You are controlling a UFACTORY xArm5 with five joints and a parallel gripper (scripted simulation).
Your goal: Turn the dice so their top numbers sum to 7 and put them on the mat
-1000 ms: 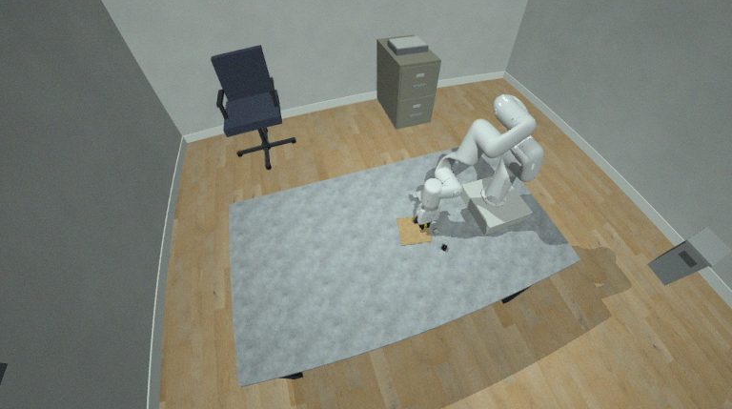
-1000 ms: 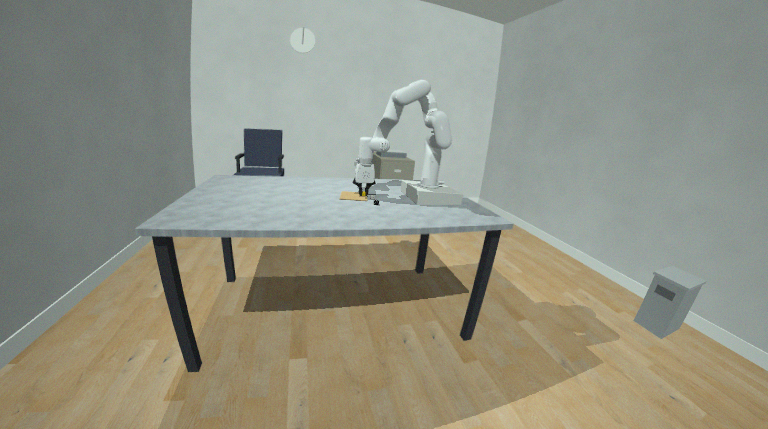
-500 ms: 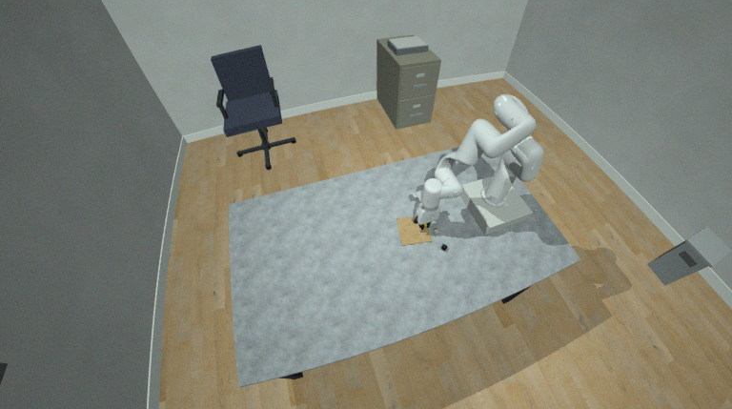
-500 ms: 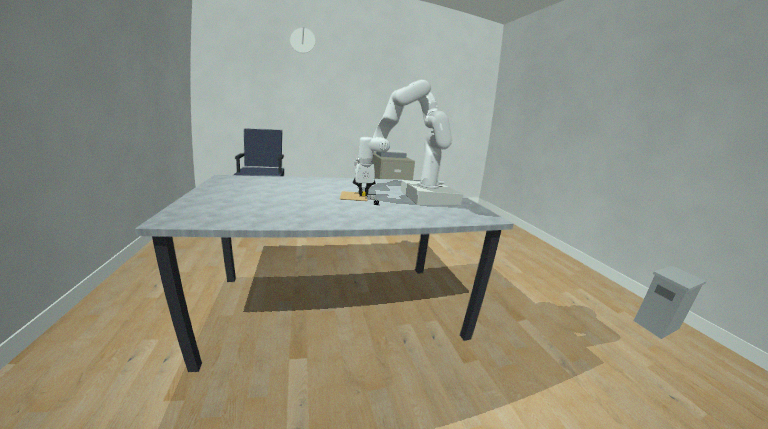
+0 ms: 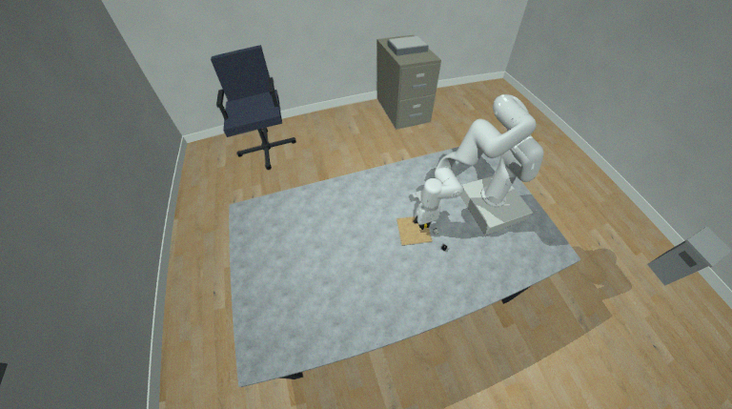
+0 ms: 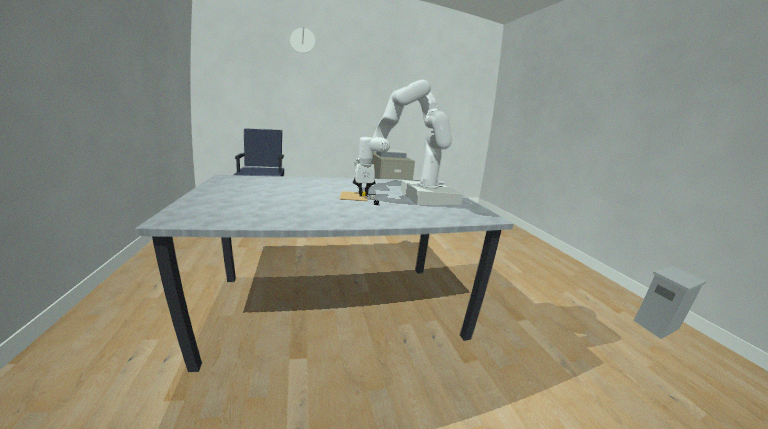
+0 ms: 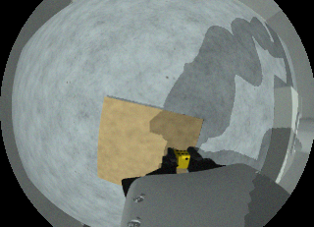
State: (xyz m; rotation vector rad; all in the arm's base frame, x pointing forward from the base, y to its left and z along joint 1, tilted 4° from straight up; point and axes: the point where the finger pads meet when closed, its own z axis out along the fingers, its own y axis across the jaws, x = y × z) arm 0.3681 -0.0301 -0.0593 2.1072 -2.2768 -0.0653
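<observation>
The yellow die is 10 mm below my hand. Also, from my hand: white die: 50 mm to the left, 30 mm behind, 20 mm below; black die: 140 mm to the left, 30 mm behind, 20 mm below; tan mat: 50 mm ahead, 20 mm below.
</observation>
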